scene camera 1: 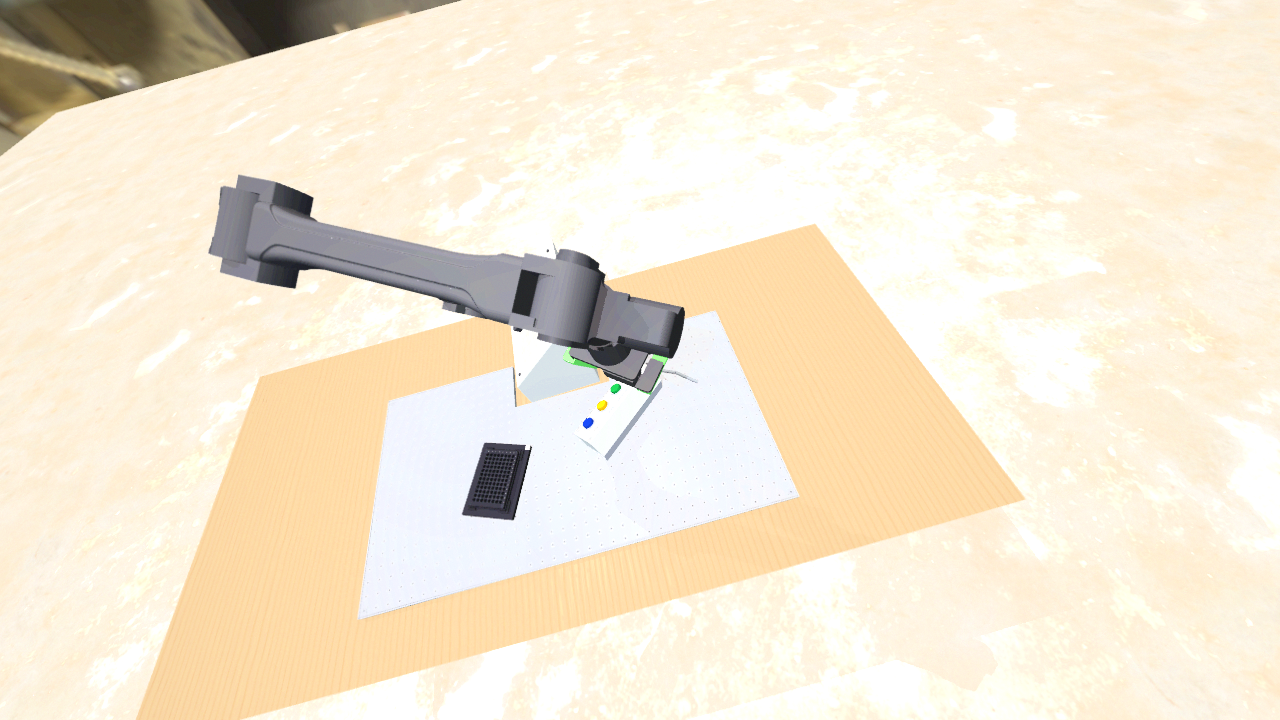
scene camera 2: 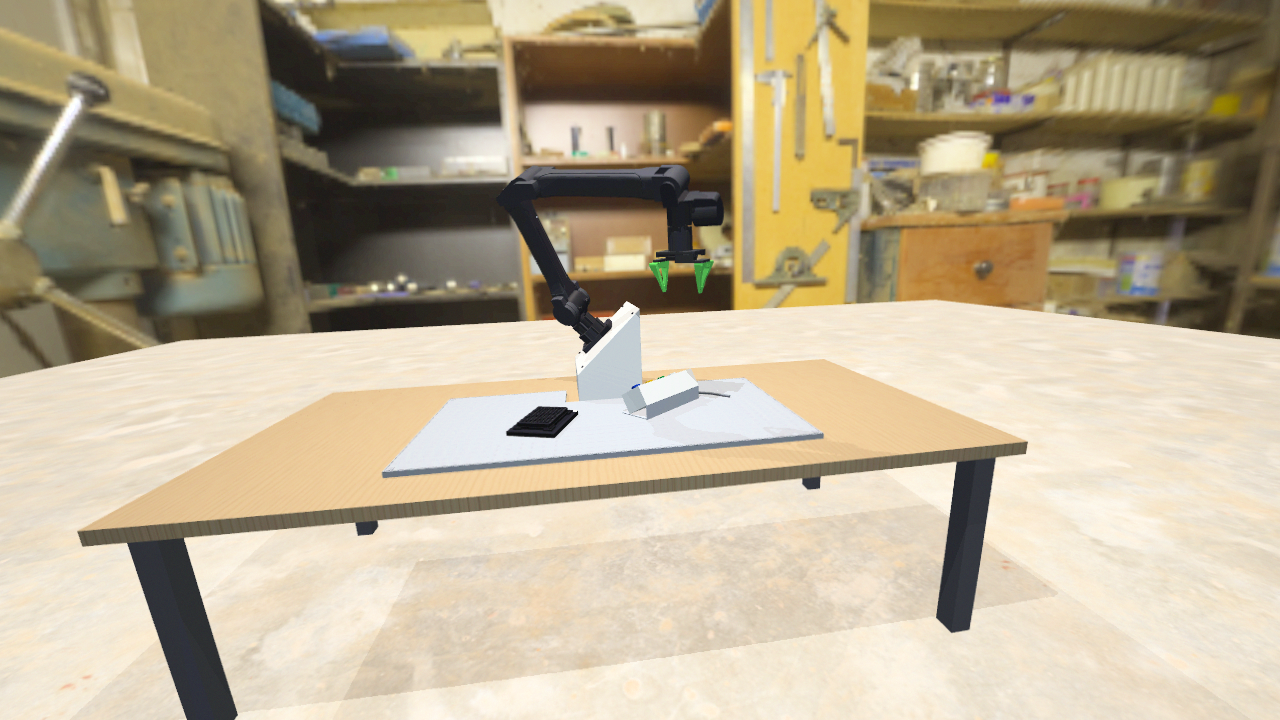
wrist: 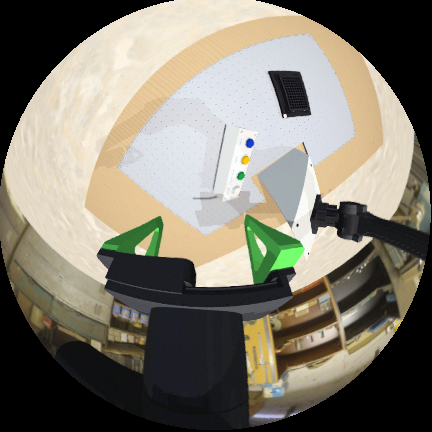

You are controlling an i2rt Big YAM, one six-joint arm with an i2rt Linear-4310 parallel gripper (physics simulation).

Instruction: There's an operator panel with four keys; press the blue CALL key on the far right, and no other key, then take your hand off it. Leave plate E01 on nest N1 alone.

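Where they show: gripper, fingertip midpoint: (scene camera 1: pixel 624 375) (scene camera 2: pixel 681 292) (wrist: pixel 202 219); arm's base, link origin: (scene camera 2: pixel 599 337) (wrist: pixel 314 213).
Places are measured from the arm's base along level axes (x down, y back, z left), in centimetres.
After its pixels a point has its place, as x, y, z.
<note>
The white operator panel (scene camera 1: pixel 619 429) @(10.5, -31.5, 16.6) (scene camera 2: pixel 669 395) @(11.2, -30.1, 18.6) (wrist: pixel 226 160) @(8.5, -28.5, 18.0) stands on the perforated board, its key face sloping. The blue key (scene camera 1: pixel 588 422) @(8.0, -29.4, 10.3) (wrist: pixel 250 143) @(8.3, -29.1, 10.0) is at one end of the row, followed by the yellow key (scene camera 1: pixel 601 405) @(8.1, -26.0, 13.6) (wrist: pixel 245 160) @(8.2, -25.6, 13.6), the green key (scene camera 1: pixel 614 388) @(8.2, -22.4, 17.0) (wrist: pixel 241 175) @(8.3, -22.3, 16.9) and a white key (wrist: pixel 236 189) @(8.1, -19.1, 20.5). My gripper (scene camera 2: pixel 681 288) @(-15.5, -32.8, 22.0) (wrist: pixel 202 219) @(-15.5, -32.8, 22.0) is open and empty, fingers down, high above the panel and touching no key. In scene camera 1 the hand hides the white key. The black plate on its nest (scene camera 1: pixel 496 480) @(13.7, -36.4, -13.1) (scene camera 2: pixel 542 420) @(12.7, -39.9, -12.8) (wrist: pixel 293 93) @(13.4, -35.6, -12.8) lies apart from the panel; no label is readable.
The white arm base (scene camera 2: pixel 613 358) @(3.6, -16.2, 4.4) (wrist: pixel 287 187) @(1.3, -15.8, 7.3) stands close beside the panel. A grey cable (scene camera 1: pixel 680 376) (scene camera 2: pixel 714 394) @(14.9, -19.2, 32.8) (wrist: pixel 204 198) @(14.5, -19.0, 33.0) leaves the panel's end near the white key. The perforated board (scene camera 1: pixel 698 447) @(15.2, -37.5, 33.0) (scene camera 2: pixel 447 447) @(15.3, -47.1, -32.9) (wrist: pixel 165 130) @(15.1, -46.0, 27.2) lies on the wooden table (scene camera 1: pixel 859 385) @(16.5, -30.2, 72.9) (scene camera 2: pixel 913 420) @(16.5, -43.7, 76.1).
</note>
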